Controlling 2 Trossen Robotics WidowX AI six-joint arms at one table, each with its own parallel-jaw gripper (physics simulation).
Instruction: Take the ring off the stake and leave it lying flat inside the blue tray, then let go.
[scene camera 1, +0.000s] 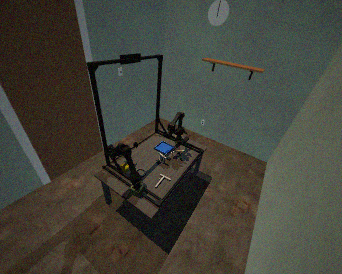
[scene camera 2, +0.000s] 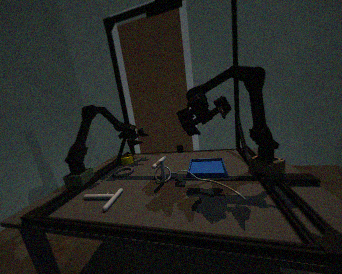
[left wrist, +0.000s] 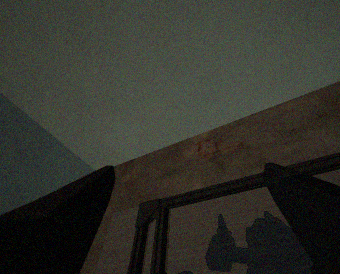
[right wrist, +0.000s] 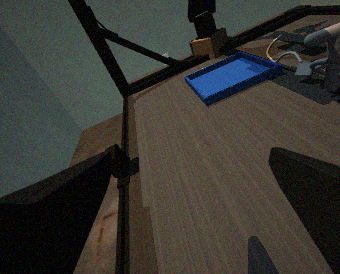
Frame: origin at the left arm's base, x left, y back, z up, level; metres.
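Seen in the pictures: left gripper, fingertip midpoint: (scene camera 1: 185, 137) (scene camera 2: 211, 125) (left wrist: 188, 171); right gripper, fingertip midpoint: (scene camera 2: 145, 138) (right wrist: 190, 157); left arm's base, link origin: (scene camera 1: 179, 136) (scene camera 2: 265, 159) (right wrist: 206, 35); right arm's base, link origin: (scene camera 1: 137, 186) (scene camera 2: 78, 172).
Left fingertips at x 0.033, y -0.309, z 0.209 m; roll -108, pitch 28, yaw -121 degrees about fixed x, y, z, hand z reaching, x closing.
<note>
Offsets run from my left fingertips to a thing's top centre. "pt": to the spot under its first point.
A pale T-shaped stake @[dx -0.260, dy -0.131, dz -0.171 m] (scene camera 1: 163, 157) (scene camera 2: 159, 162) (right wrist: 322, 34) stands upright near mid-table. A thin pale ring @[pt dx -0.243, dy -0.089, dz -0.255 m] (scene camera 2: 170, 174) shows at its post in scene camera 2; how it sits around the post is unclear. The blue tray @[dx -0.232, dy +0.123, dz -0.258 m] (scene camera 1: 164, 147) (scene camera 2: 207, 167) (right wrist: 227, 77) lies flat and empty, right of the stake in scene camera 2. My left gripper (scene camera 1: 179, 134) (scene camera 2: 206, 116) (left wrist: 188, 171) is open and empty, high above the table near the tray. My right gripper (scene camera 2: 142, 137) (right wrist: 190, 157) is open and empty, above the table's far side, left of the stake in scene camera 2.
Another pale T-shaped piece @[dx -0.257, dy -0.430, dz -0.261 m] (scene camera 1: 162, 180) (scene camera 2: 113, 199) lies on the table. A grey ring-like loop lies by a yellow object @[dx -0.658, dy -0.279, dz -0.231 m] (scene camera 1: 125, 166) (scene camera 2: 128, 160). A pale cable @[pt dx -0.069, dy +0.077, dz -0.278 m] (scene camera 2: 220, 184) curves right from beside the stake. A dark frame post (scene camera 1: 159, 95) rises behind the table.
</note>
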